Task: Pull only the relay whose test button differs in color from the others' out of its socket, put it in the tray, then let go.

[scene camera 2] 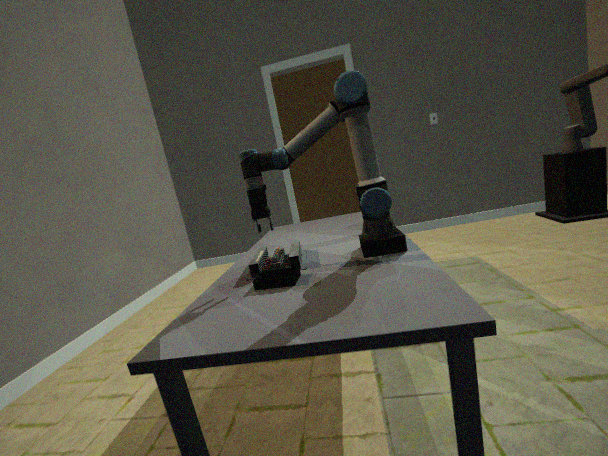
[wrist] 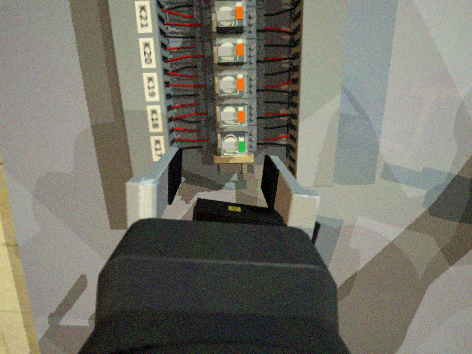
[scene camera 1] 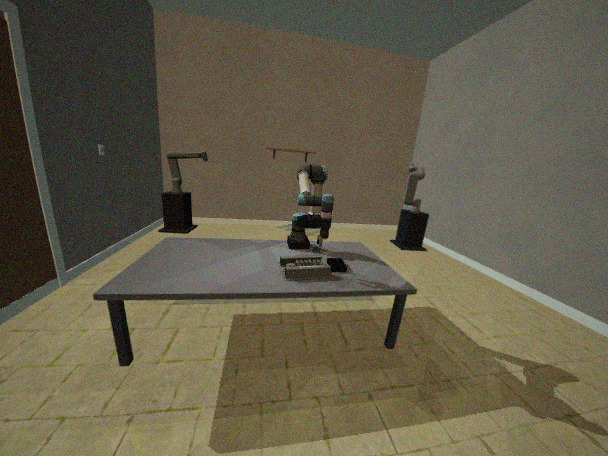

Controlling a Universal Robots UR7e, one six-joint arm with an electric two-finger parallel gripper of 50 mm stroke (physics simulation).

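Places are measured from the arm's base along level axes (x ahead, y left, z up), in centimetres.
Where they show: gripper, fingertip midpoint: (scene camera 2: 266,231) (wrist: 222,168) (scene camera 1: 319,245); arm's base, link origin: (scene camera 2: 379,234) (scene camera 1: 297,238).
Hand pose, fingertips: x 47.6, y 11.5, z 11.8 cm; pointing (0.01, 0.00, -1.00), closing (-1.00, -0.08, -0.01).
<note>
Things, the pixels of their top centre, and the offset from my fingertips. "*": a spot on its surface instead. Level surfaces: height alone.
- relay with the green test button, top centre: (wrist: 234,147) dx -1.2, dy +0.9, dz -11.2 cm
- K18, top centre: (wrist: 233,116) dx -0.6, dy -2.1, dz -11.2 cm
- black tray, top centre: (wrist: 250,254) (scene camera 2: 276,273) (scene camera 1: 336,262) dx -6.2, dy +15.4, dz -14.7 cm
- tan end piece, surface spot: (wrist: 233,159) * dx -1.6, dy +2.9, dz -14.1 cm
- table, surface height: dz -18.2 cm
The relay with the green test button (wrist: 231,144) sits in its socket at the near end of the row, beside label K17, in the wrist view. The other relays in that view, such as the one at K18 (wrist: 230,116), have orange buttons. My gripper (wrist: 222,168) (scene camera 2: 265,228) is open and empty. In the wrist view its fingertips appear just below the green-button relay, one to each side of the row's line. In scene camera 2 it hangs above the relay assembly. The black tray (scene camera 1: 337,265) (scene camera 2: 276,280) (wrist: 215,207) stands past the row's K17 end, partly hidden by my gripper body in the wrist view.
Grey wire ducts (wrist: 322,90) (scene camera 1: 307,272) run along both sides of the relay row, with red and black wires between. A tan end piece (wrist: 233,159) borders the K17 relay. The arm's base (scene camera 2: 382,242) stands on the table (scene camera 1: 215,272). Other arms stand on pedestals beyond it.
</note>
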